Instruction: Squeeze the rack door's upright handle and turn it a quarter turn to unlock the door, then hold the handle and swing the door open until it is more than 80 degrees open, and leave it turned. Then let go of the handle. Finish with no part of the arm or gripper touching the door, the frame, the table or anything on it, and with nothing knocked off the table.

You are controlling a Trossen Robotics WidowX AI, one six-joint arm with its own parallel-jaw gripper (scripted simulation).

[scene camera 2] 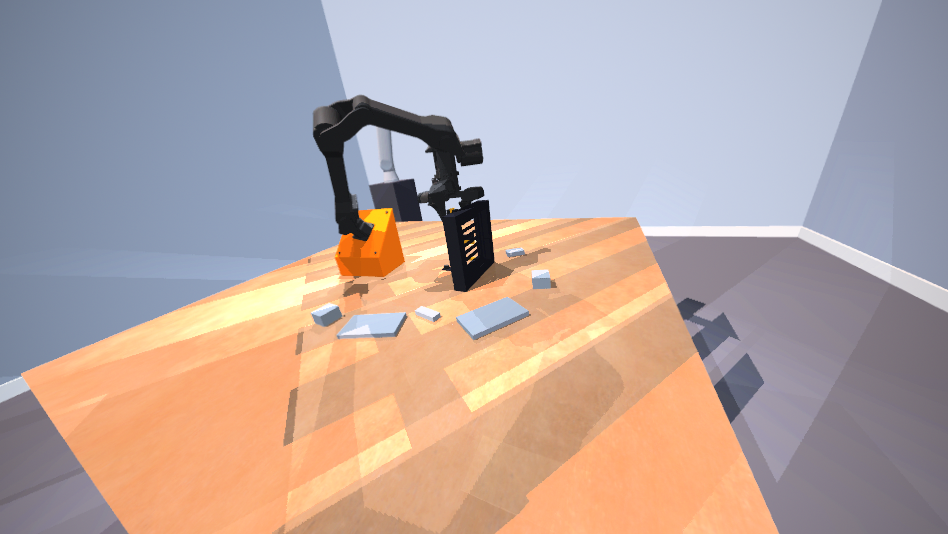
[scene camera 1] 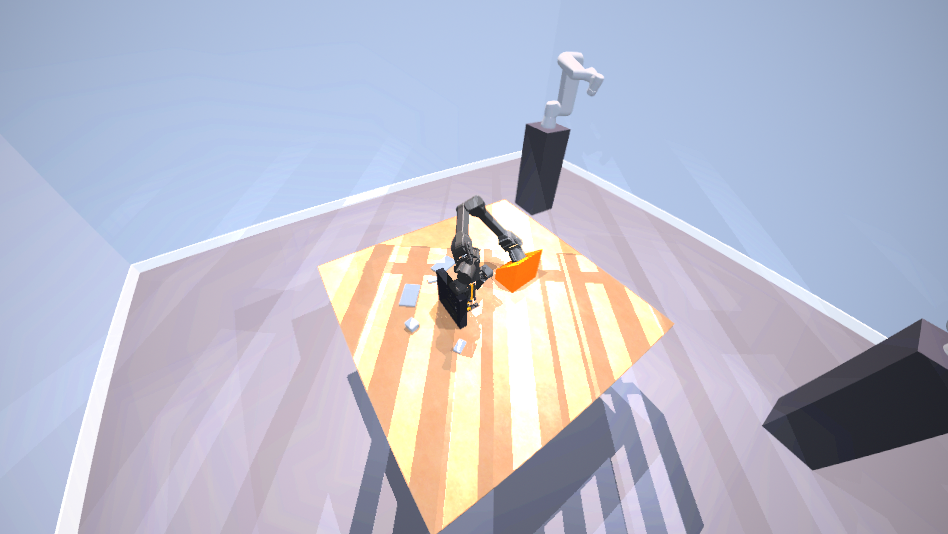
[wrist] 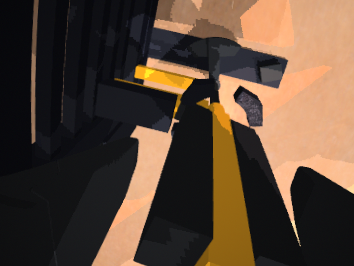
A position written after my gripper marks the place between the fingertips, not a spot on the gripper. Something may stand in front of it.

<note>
My gripper [scene camera 2: 454, 224] is open, holding nothing. I also see a slatted door [scene camera 2: 469, 238].
My gripper is seen too in the wrist view [wrist: 216, 164]. The slatted door is seen too in the wrist view [wrist: 102, 53].
</note>
